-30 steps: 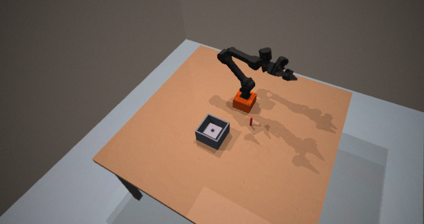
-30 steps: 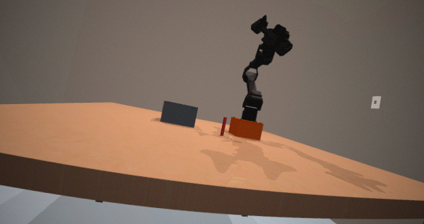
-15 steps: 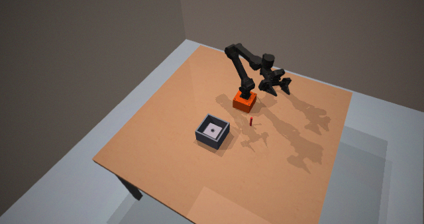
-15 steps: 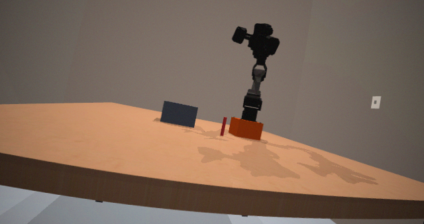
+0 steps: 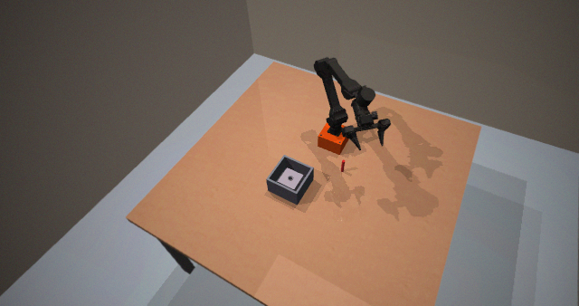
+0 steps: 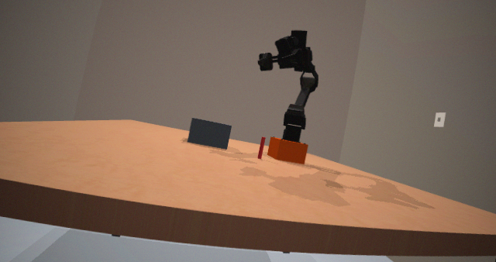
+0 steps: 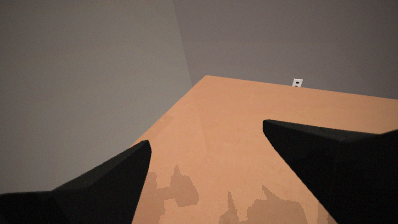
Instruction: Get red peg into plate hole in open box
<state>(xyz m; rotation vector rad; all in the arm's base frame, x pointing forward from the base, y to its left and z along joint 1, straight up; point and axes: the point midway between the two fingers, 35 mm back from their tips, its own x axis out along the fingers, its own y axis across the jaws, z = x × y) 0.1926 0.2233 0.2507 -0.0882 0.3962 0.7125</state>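
Right now my gripper tip is 28 cm above the red peg, 13 cm to the left of it and 6 cm past it. The rest, counted from my gripper tip: light plate 30 cm to the right, 27 cm below, 13 cm ahead; grey box 30 cm to the right, 29 cm below, 13 cm ahead.
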